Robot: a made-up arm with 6 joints. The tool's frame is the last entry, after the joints.
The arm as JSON. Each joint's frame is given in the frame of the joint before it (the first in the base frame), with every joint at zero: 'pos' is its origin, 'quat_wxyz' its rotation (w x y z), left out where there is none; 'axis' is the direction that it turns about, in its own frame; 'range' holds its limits. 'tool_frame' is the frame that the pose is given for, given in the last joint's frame.
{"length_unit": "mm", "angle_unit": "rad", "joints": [
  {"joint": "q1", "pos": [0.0, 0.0, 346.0], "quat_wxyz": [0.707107, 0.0, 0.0, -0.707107], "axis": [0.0, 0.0, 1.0], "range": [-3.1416, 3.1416]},
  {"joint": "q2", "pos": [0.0, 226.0, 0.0], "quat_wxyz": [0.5, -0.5, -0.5, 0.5], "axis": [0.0, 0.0, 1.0], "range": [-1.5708, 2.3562]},
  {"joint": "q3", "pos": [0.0, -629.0, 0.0], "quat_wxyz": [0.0, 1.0, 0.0, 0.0], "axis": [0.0, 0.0, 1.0], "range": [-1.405, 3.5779]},
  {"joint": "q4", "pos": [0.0, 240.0, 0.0], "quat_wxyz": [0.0, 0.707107, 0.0, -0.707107], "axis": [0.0, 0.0, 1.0], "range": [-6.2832, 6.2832]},
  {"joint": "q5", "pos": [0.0, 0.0, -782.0], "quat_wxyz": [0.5, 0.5, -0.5, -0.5], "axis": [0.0, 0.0, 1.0], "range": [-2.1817, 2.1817]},
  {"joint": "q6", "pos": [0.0, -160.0, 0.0], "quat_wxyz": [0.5, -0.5, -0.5, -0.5], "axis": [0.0, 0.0, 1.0], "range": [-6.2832, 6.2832]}
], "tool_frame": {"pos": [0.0, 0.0, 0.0], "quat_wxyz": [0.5, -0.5, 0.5, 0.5]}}
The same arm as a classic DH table. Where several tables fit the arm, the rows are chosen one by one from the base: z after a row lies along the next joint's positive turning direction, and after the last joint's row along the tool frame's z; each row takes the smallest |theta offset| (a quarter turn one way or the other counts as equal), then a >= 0, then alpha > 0; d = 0 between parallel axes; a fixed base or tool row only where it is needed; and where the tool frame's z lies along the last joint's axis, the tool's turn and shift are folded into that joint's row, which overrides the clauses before.
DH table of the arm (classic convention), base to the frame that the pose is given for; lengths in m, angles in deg. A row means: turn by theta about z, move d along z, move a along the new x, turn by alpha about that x. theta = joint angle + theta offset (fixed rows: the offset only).
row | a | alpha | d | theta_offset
q1 | 0.226 | -90 | 0.346 | 0
q2 | 0.629 | 180 | 0 | -90
q3 | 0.24 | -90 | 0 | 0
q4 | 0 | 90 | -0.782 | 0
q5 | 0 | -90 | 0 | 0
q6 | 0 | 90 | -0.16 | 90
tool (fixed) | 0 | 0 | 0 | -90
Joint limits (deg, base to tool): -180..180 -90..135 -80.5..205 -360..360 -125..125 -360..360

